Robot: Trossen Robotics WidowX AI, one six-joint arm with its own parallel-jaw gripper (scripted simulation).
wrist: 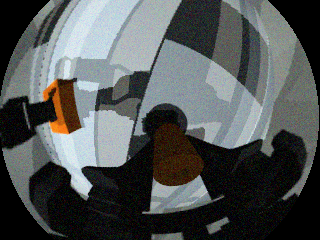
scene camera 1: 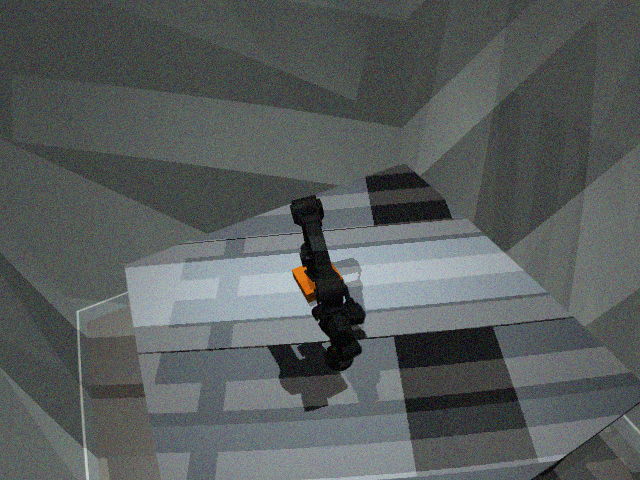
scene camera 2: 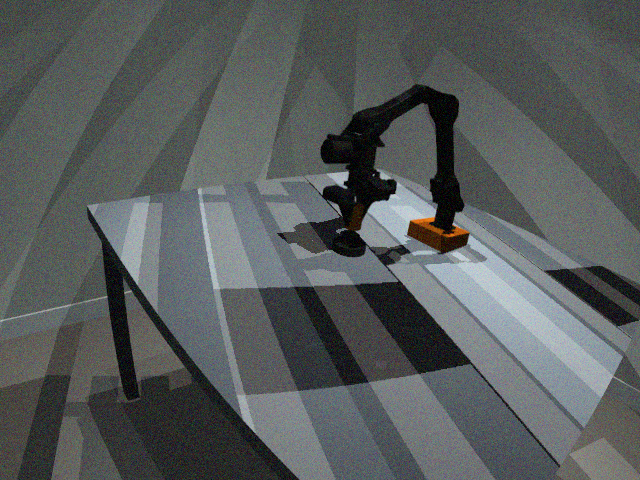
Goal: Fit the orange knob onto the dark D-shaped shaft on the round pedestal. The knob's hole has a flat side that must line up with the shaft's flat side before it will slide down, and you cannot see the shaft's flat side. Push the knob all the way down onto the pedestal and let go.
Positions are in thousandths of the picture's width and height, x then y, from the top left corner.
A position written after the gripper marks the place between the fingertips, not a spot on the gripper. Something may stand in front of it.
Observation:
The gripper (scene camera 2: 552,468) holds an orange knob. Further things: a dark round pedestal (wrist: 511,473).
The gripper shows as well in the wrist view (wrist: 530,585).

